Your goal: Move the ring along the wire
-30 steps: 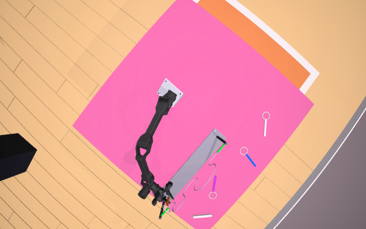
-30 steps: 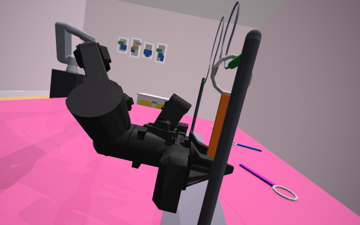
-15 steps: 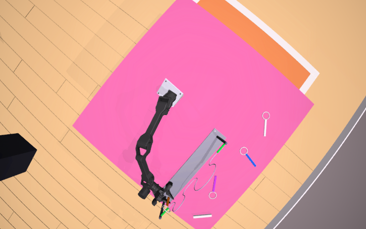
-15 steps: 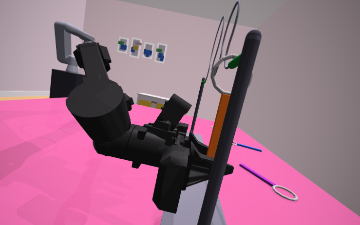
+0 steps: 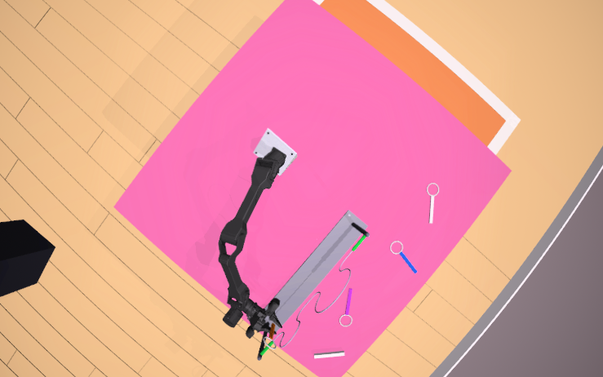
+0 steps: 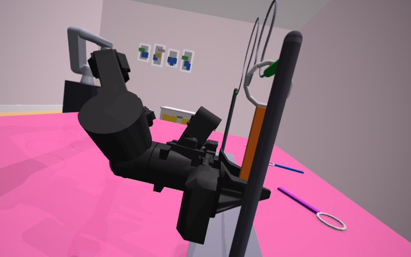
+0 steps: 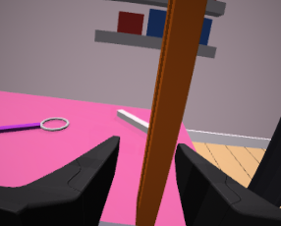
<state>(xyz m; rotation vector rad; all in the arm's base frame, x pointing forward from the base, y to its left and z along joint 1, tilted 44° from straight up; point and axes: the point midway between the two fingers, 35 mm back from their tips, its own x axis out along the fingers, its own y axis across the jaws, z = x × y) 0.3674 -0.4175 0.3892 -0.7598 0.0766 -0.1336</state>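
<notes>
My gripper tip is 90 mm below the orange-handled ring and 30 mm past it. Round my gripper tip: purple-handled ring (220 mm ahead, 190 mm to the left, 120 mm below); then white bar (270 mm ahead, 110 mm below, 20 mm to the right).
</notes>
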